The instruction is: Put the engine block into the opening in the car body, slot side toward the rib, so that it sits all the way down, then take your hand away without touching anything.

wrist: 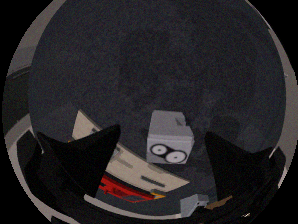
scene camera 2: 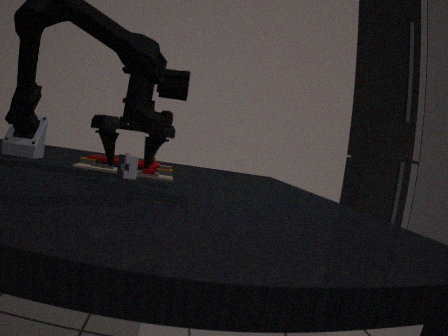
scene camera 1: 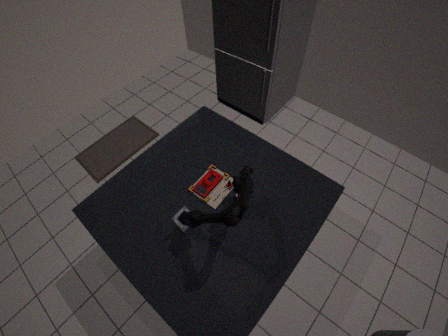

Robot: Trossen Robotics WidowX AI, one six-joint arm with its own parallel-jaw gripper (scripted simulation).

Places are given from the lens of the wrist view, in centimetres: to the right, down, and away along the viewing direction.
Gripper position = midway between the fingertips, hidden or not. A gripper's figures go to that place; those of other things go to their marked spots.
my gripper (wrist: 165, 133): 1, 2, 9
grey engine block (wrist: 169, 142): 1, 2, 7
red car body (wrist: 110, 184): -9, 16, 16
The marked spots on the red car body and the grey engine block are 19 cm apart.
